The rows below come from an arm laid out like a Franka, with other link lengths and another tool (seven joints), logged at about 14 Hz.
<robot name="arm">
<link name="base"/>
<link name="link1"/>
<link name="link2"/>
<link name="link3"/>
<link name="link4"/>
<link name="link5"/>
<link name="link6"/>
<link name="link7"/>
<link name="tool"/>
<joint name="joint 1" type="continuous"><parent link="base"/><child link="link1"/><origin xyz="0 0 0.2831" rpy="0 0 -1.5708"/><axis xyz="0 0 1"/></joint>
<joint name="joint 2" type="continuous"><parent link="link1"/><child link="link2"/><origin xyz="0 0 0" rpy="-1.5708 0 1.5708"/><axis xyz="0 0 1"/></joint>
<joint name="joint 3" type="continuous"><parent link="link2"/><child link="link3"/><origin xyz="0 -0.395 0" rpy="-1.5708 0 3.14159"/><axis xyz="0 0 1"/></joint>
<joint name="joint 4" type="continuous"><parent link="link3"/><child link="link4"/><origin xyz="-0.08 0 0" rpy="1.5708 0 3.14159"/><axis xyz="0 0 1"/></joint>
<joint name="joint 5" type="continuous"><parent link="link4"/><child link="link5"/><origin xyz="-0.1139 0.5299 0" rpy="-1.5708 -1.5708 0"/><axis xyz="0 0 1"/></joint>
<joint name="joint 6" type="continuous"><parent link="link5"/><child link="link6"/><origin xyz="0 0 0" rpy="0 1.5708 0"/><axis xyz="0 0 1"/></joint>
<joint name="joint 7" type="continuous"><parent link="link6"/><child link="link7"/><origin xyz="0 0.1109 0" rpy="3.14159 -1.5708 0"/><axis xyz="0 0 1"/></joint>
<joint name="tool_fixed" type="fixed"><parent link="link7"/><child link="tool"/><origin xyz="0.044 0.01 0.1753" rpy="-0.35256 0 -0.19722"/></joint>
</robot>
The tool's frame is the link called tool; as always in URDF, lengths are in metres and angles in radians. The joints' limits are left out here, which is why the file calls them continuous.
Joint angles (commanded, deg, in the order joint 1, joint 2, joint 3, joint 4, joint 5, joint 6, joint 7), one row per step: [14.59, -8.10, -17.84, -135.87, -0.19, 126.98, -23.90]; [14.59, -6.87, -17.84, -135.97, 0.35, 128.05, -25.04]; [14.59, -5.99, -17.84, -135.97, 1.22, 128.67, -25.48]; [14.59, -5.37, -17.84, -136.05, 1.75, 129.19, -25.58]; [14.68, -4.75, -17.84, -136.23, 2.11, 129.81, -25.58]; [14.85, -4.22, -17.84, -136.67, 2.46, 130.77, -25.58]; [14.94, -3.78, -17.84, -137.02, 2.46, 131.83, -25.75]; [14.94, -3.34, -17.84, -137.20, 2.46, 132.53, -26.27]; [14.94, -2.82, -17.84, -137.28, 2.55, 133.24, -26.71]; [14.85, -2.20, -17.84, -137.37, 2.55, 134.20, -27.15]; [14.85, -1.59, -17.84, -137.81, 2.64, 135.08, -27.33]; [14.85, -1.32, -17.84, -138.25, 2.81, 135.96, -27.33]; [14.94, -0.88, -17.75, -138.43, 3.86, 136.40, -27.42]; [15.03, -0.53, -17.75, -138.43, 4.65, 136.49, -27.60]
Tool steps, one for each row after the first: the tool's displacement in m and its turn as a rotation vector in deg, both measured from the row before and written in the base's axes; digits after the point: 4 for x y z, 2 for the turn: [0.0028, 0.0005, -0.0118, 0.08, 0.17, 0.76]; [0.0014, 0.0008, -0.0083, 0.42, 0.20, -0.15]; [0.0005, 0.0004, -0.0065, 0.22, 0.14, -0.27]; [0.0000, 0.0012, -0.0072, 0.08, 0.15, -0.18]; [-0.0009, 0.0021, -0.0082, 0.07, -0.01, -0.11]; [0.0003, 0.0007, -0.0059, -0.18, -0.29, 0.21]; [0.0006, -0.0002, -0.0049, -0.15, -0.12, 0.49]; [0.0012, -0.0002, -0.0048, -0.11, -0.15, 0.34]; [0.0017, -0.0014, -0.0053, -0.23, -0.29, 0.31]; [-0.0017, -0.0002, -0.0089, -0.14, 0.14, 0.08]; [-0.0015, -0.0001, -0.0054, -0.01, -0.18, -0.16]; [-0.0011, 0.0024, -0.0059, 0.57, 0.13, -0.52]; [-0.0005, 0.0013, -0.0038, 0.43, 0.22, -0.32]
